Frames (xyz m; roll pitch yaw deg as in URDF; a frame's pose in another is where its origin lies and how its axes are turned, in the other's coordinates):
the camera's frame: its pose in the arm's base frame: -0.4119 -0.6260 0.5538 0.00 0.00 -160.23
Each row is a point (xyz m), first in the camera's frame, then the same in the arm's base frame.
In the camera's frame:
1: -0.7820 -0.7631 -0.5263
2: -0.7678 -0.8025 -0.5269
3: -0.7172 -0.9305 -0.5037
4: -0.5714 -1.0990 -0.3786
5: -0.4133 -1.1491 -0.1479
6: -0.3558 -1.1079 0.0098
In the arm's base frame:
1: 0.0659 0.3566 0.0275
2: 0.0392 0.3889 0.0269
3: -0.0517 0.4922 0.0501
4: -0.2459 0.6015 0.1752
5: -0.4116 0.5952 0.4059
6: -0.4518 0.5369 0.5636

